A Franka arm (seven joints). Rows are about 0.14 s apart.
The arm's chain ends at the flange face. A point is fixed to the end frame.
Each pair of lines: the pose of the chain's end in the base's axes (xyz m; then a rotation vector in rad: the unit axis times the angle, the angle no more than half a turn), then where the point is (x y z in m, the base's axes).
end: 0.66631 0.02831 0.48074 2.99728 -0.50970 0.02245
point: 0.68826 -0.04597 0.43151
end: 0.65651 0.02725 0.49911 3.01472 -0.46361 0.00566
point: 0.68021 -0.04574 0.44879
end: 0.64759 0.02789 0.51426 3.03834 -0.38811 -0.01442
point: 0.67424 -0.04307 0.46252
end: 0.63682 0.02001 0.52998 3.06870 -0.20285 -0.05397
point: 0.67028 -0.04642 0.47621
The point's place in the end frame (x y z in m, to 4 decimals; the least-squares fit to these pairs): 0.0436 0.0577 0.0565
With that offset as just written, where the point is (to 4 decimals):
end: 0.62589 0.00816 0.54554 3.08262 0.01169 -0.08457
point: 0.6669 -0.0525 0.4901
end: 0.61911 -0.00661 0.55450 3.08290 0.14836 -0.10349
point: 0.6644 -0.0631 0.4981
